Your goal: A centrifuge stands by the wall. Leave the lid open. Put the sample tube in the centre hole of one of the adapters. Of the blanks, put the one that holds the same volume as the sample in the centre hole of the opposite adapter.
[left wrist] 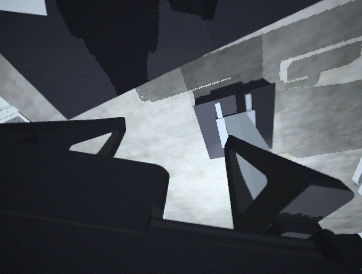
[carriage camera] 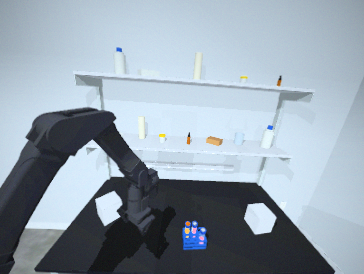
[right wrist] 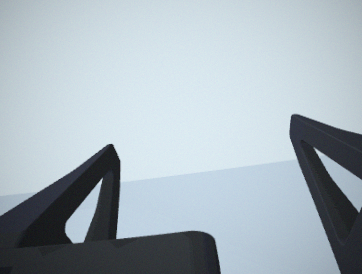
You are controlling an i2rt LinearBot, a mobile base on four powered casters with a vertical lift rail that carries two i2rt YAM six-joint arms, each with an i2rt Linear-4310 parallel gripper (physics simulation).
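Places are measured from the left arm's base along level axes (x ahead, y left, z up), in millimetres.
Where they show: left gripper, fingertip midpoint: (left wrist: 176, 132) (carriage camera: 135, 228); right gripper, fingertip midpoint: (right wrist: 201, 138).
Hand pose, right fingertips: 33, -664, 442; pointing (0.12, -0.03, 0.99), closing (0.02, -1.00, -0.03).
Observation:
Each offset is from my right fingertips to the top centre of the thing, as dx, dy, dz. Level surfaces: height alone.
A blue rack {+452, +237, -802} (carriage camera: 195, 246) stands on the black table in the carriage view, with three tubes upright in it. One tube with an orange cap {+466, +279, -741} (carriage camera: 187, 225) and one with a blue cap {+472, +240, -741} (carriage camera: 194, 225) stand at the back. Another tube with a blue cap {+437, +195, -741} (carriage camera: 202, 232) stands nearer the front right. Their fill levels are too small to compare. No centrifuge shows in these views. My left gripper (carriage camera: 137, 223) (left wrist: 176, 132) is open and empty, above the table to the left of the rack. My right gripper (right wrist: 201, 138) is open and empty, facing a pale wall.
A white block {+575, +807, -732} (carriage camera: 108, 208) is beside the left gripper; another white block {+602, -210, -732} (carriage camera: 260, 218) is at the right of the black table {dz -862} (carriage camera: 225, 197). Behind are an upper shelf {dz +33} (carriage camera: 175, 82) and a lower shelf (carriage camera: 175, 149) with bottles and jars. The robot's base (left wrist: 210, 132) shows below the left wrist.

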